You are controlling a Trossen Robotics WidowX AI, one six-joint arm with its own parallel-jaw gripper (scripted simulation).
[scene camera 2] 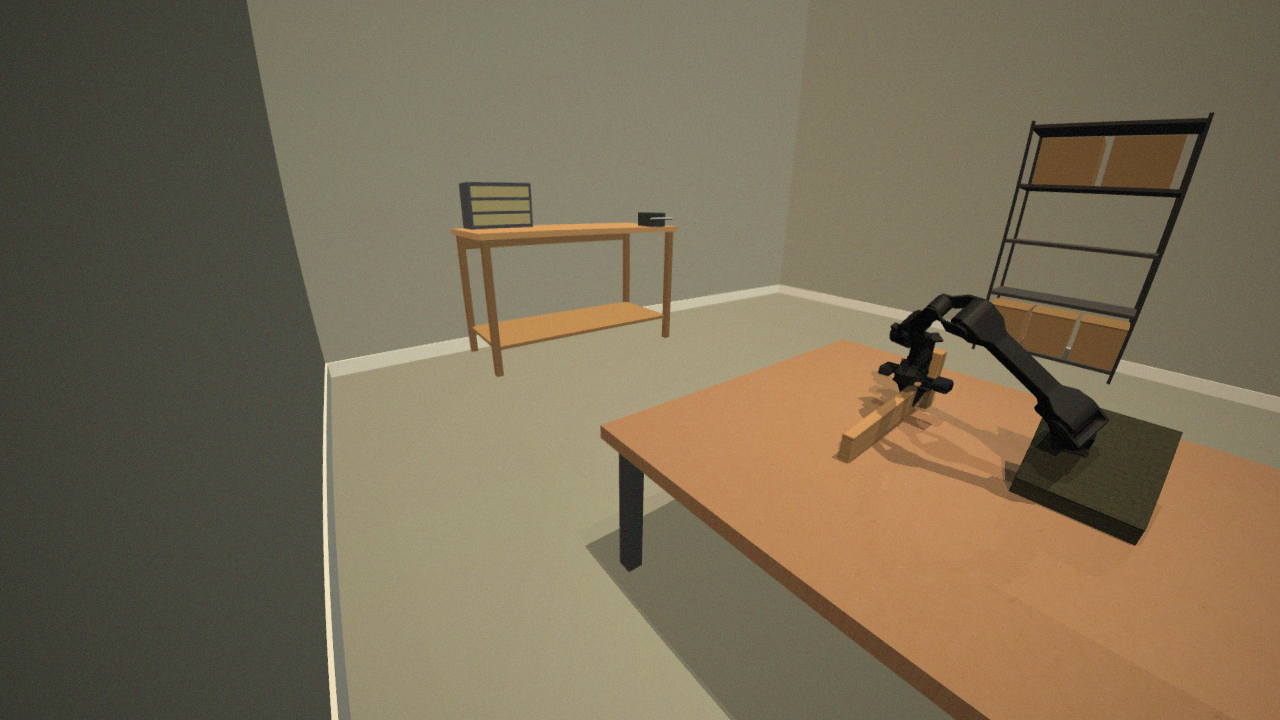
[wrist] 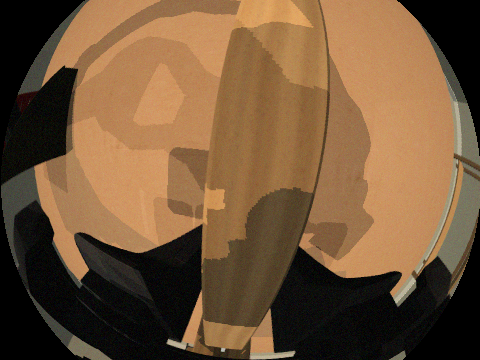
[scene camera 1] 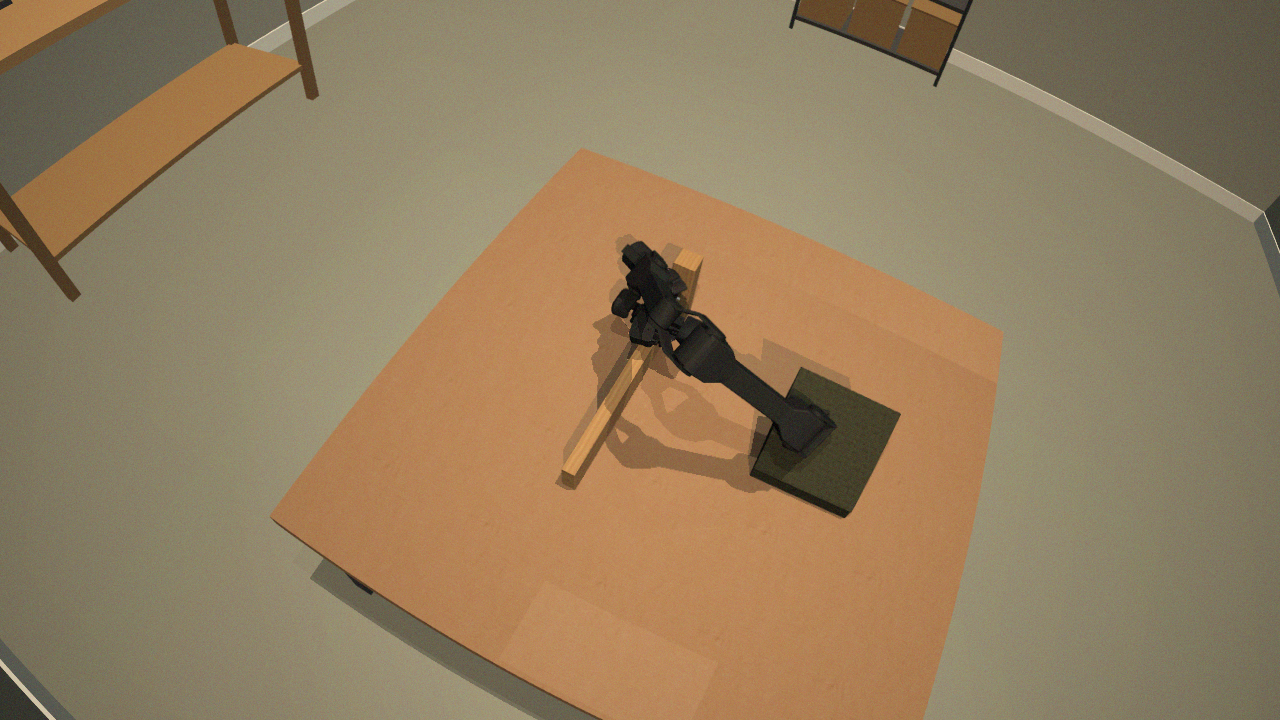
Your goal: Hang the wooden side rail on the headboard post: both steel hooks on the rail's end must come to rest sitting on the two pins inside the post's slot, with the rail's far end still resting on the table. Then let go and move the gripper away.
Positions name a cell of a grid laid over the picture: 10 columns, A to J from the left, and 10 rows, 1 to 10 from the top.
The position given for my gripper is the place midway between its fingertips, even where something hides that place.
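My gripper (scene camera 1: F5) is there in the picture, and you'd find the gripper (scene camera 2: H6) (wrist: F7) in those views too. Then there's a wooden side rail (scene camera 1: E7) (scene camera 2: G7), and I can see a headboard post (scene camera 1: F4) as well.
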